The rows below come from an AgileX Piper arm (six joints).
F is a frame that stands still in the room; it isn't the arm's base.
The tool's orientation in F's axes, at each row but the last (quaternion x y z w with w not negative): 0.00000, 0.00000, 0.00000, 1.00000; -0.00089, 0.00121, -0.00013, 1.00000; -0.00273, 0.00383, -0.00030, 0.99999; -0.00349, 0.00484, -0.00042, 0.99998; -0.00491, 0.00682, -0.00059, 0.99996; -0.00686, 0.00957, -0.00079, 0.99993; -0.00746, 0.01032, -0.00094, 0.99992; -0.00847, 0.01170, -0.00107, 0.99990; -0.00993, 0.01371, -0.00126, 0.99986; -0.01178, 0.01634, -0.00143, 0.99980; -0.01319, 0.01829, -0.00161, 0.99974; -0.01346, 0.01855, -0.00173, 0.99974; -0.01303, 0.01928, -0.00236, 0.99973
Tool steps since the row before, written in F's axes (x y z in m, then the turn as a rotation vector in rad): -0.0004, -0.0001, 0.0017, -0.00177, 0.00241, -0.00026; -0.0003, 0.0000, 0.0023, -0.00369, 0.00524, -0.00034; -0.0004, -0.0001, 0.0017, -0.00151, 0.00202, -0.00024; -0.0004, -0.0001, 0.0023, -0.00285, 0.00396, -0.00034; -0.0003, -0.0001, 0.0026, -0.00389, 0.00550, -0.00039; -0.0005, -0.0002, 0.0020, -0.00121, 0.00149, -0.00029; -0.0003, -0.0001, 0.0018, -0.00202, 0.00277, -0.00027; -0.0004, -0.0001, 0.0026, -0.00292, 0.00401, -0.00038; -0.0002, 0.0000, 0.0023, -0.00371, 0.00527, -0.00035; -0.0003, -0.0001, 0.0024, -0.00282, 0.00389, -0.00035; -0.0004, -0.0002, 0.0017, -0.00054, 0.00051, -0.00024; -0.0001, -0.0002, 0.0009, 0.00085, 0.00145, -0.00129; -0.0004, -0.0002, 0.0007, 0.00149, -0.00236, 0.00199
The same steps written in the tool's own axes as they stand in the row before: -0.0004, -0.0001, 0.0017, -0.00177, 0.00241, -0.00026; -0.0003, 0.0000, 0.0023, -0.00369, 0.00524, -0.00034; -0.0004, -0.0001, 0.0017, -0.00151, 0.00202, -0.00024; -0.0004, -0.0001, 0.0023, -0.00285, 0.00396, -0.00034; -0.0003, -0.0001, 0.0026, -0.00389, 0.00550, -0.00039; -0.0005, -0.0002, 0.0020, -0.00121, 0.00149, -0.00029; -0.0003, -0.0001, 0.0018, -0.00202, 0.00277, -0.00027; -0.0005, -0.0001, 0.0026, -0.00292, 0.00401, -0.00038; -0.0003, 0.0000, 0.0023, -0.00371, 0.00527, -0.00035; -0.0004, -0.0002, 0.0024, -0.00282, 0.00389, -0.00035; -0.0005, -0.0002, 0.0017, -0.00053, 0.00051, -0.00025; -0.0001, -0.0002, 0.0009, 0.00089, 0.00149, -0.00122; -0.0004, -0.0002, 0.0007, 0.00142, -0.00240, 0.00198
